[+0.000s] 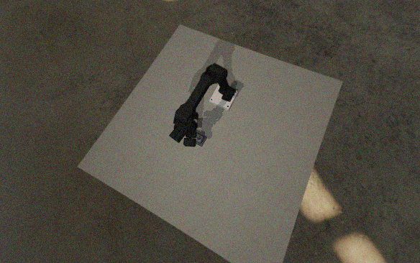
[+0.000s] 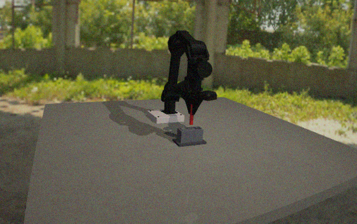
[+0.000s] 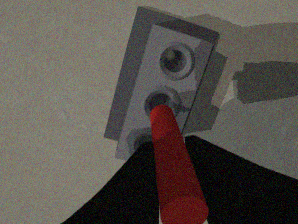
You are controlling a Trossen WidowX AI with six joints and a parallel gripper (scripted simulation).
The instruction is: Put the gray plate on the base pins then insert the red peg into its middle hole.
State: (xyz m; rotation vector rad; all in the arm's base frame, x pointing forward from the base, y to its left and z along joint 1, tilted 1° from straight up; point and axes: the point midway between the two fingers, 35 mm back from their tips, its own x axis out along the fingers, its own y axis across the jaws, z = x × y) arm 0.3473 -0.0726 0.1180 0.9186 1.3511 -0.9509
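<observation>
Right now my gripper tip is right at the red peg. Also, from my gripper tip: gray plate 70 mm below.
</observation>
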